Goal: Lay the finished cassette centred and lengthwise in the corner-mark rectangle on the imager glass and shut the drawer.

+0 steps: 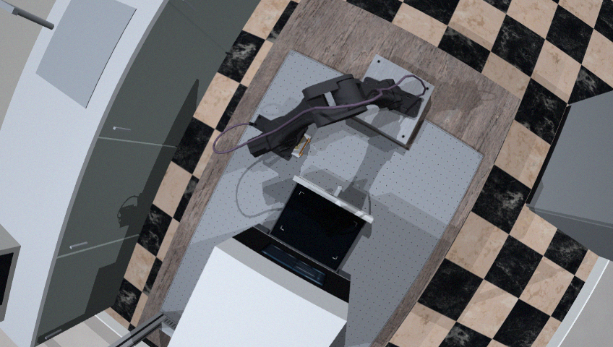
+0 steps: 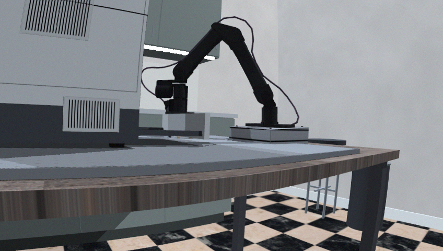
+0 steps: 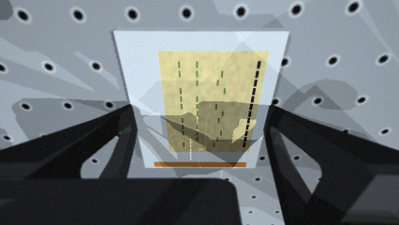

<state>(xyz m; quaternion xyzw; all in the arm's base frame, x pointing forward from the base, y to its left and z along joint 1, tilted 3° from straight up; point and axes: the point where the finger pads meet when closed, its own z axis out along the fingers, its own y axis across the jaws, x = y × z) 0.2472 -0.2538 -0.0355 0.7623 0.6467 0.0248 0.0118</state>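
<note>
Now: the cassette FINISHED right at my hand. The rest, counted from my hand: imager drawer (24 cm ahead, 18 cm to the left, 4 cm above).
</note>
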